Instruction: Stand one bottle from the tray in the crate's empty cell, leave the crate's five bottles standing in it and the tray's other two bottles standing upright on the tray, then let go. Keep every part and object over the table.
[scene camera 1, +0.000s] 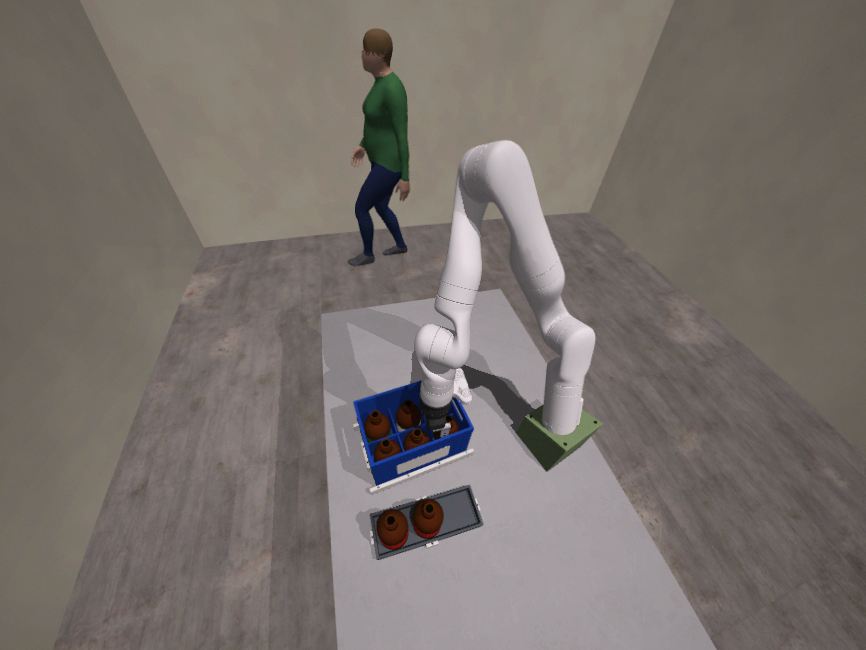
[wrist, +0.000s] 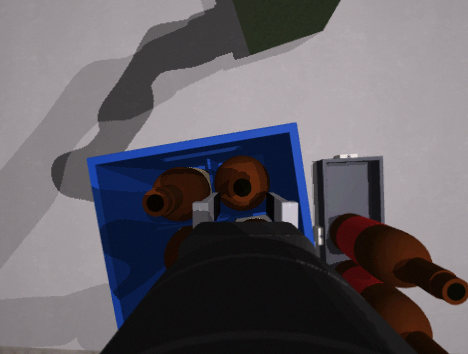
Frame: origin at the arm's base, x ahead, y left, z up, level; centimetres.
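Seen in the pictures: gripper, fingertip midpoint: (scene camera 1: 441, 425) (wrist: 243, 202); arm's base, origin of the base link: (scene camera 1: 558, 422).
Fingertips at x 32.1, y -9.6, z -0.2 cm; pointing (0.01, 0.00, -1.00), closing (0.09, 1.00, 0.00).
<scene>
Pixels of each thing's top centre, then the offset from my fingertips to it. "spot": a spot on its surface instead.
- blue crate, middle of its top: (wrist: 213, 295) (scene camera 1: 412, 414) dz +4.1, dx +7.2, dy -3.4 cm
- front-middle bottle, middle of its top: (scene camera 1: 417, 432) dz +2.9, dx +7.3, dy +1.2 cm
- back-left bottle, middle of its top: (scene camera 1: 375, 414) dz +2.9, dx +16.5, dy -7.2 cm
- upright bottle, middle of its top: (wrist: 242, 187) (scene camera 1: 448, 418) dz +2.9, dx -1.9, dy +0.1 cm
- grey tray, surface spot: (wrist: 347, 182) (scene camera 1: 460, 511) spot: dz -12.9, dx +0.6, dy +19.4 cm
The blue crate (scene camera 1: 458, 443) (wrist: 195, 144) holds brown bottles. In the scene view several necks show, including a front-middle bottle (scene camera 1: 416, 440) and a back-left bottle (scene camera 1: 376, 425); the gripper partly hides the right-hand cells. My gripper (scene camera 1: 440, 431) (wrist: 243, 202) is open, low over the crate's right end. In the wrist view an upright bottle (wrist: 242, 172) stands in the corner cell nearest the tray's bare end, its mouth at the gap between the fingers, free of both. Another bottle (wrist: 187, 192) stands beside it. Two red-labelled bottles (scene camera 1: 392, 528) (scene camera 1: 428, 518) stand upright on the grey tray (scene camera 1: 461, 509) (wrist: 347, 182).
The crate's walls and dividers stand close around the fingers. White strips (scene camera 1: 419, 472) lie along the crate's base. The green robot base (scene camera 1: 559, 439) (wrist: 285, 22) is right of the crate. A person in a green top (scene camera 1: 384, 118) is beyond the table's far edge.
</scene>
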